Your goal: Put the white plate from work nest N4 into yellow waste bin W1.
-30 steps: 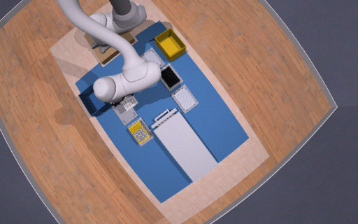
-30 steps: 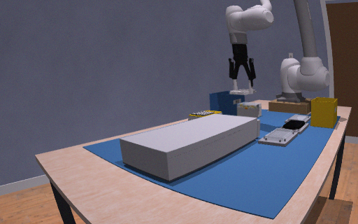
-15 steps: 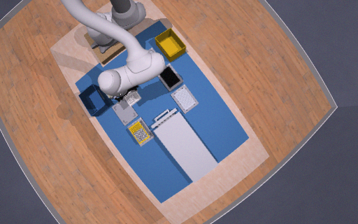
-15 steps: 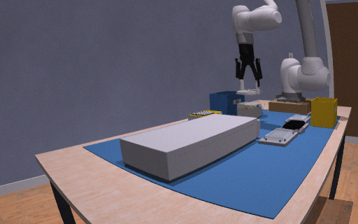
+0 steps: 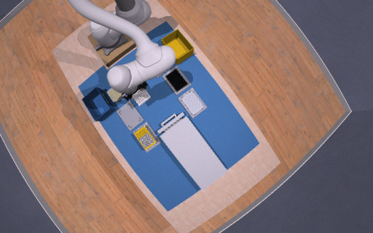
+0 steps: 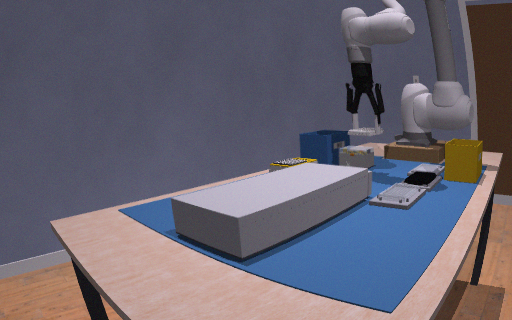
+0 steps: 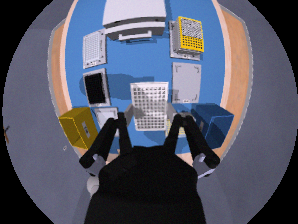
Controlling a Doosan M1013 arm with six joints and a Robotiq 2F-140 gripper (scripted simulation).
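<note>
My gripper is now 37 cm to the right of the yellow bin, 14 cm past it and 13 cm above it. Also, from my hand: black plate 24 cm to the left, 15 cm below, 4 cm ahead; then white plate 2 cm below; then grey nest 16 cm below, 15 cm to the right, 5 cm ahead.
</note>
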